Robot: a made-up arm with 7 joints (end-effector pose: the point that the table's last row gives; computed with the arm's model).
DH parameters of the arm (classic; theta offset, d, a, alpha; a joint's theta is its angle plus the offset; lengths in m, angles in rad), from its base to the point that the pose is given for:
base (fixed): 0 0.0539 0 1.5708
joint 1: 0 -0.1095 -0.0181 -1.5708
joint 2: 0 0.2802 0.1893 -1.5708
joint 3: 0 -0.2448 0.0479 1.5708
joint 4: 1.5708 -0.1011 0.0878 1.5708
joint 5: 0 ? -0.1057 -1.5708
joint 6: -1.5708 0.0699 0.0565 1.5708
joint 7: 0 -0.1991 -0.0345 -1.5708
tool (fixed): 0 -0.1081 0 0
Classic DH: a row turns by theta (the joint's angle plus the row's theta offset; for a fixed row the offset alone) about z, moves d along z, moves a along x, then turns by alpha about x.
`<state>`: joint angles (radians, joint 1 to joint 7).
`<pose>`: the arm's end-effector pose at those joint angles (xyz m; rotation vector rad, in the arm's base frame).
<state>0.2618 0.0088 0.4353 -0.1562 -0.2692 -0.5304 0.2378</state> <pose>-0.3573 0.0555 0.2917 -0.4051 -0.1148 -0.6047</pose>
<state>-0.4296 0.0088 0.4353 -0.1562 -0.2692 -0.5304 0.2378</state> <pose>-0.1236 0.0555 0.4649 -0.5935 0.5455 -0.4371</pose>
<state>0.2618 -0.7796 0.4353 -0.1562 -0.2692 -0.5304 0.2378</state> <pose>-0.3187 0.2597 0.3021 -0.2404 0.1106 -1.3540</pose>
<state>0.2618 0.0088 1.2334 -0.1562 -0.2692 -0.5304 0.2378</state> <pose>-0.2766 0.0569 0.6377 -0.6260 0.6458 -0.4085</pose>
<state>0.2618 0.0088 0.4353 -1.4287 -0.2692 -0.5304 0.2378</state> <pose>0.1545 0.3805 0.2008 -0.6777 0.0906 -1.8371</pose>
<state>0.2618 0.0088 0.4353 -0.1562 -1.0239 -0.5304 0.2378</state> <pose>-0.3645 0.0120 0.2879 -1.1328 -0.2556 -0.3950</pose>
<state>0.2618 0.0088 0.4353 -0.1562 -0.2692 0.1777 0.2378</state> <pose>-0.4786 0.1292 0.2973 -0.2577 -0.0202 0.0836</pose>
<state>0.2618 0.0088 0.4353 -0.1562 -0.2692 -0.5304 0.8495</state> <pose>-0.3013 0.0192 0.3067 -0.5805 -0.6987 -0.4643</pose>
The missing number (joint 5, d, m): -0.6451
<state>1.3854 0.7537 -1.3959 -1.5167 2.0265 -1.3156 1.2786</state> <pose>-0.3750 0.5837 0.3547 2.6036 0.2841 0.5099</pose>
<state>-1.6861 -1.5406 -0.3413 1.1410 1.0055 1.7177 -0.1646</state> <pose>0.0674 0.1378 1.0647 1.1073 0.8468 0.7994</pose>
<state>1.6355 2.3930 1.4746 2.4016 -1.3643 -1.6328 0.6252</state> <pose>0.0772 0.7350 0.1836 -0.8325 -0.2626 1.9419</pose>
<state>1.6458 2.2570 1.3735 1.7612 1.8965 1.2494 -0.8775</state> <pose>-0.1853 0.8212 0.8579 0.4725 2.2958 0.5321</pose>
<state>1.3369 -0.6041 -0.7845 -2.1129 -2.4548 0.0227 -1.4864</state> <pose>-0.2702 -0.0213 0.8706 1.4674 2.1103 -0.4730</pose>
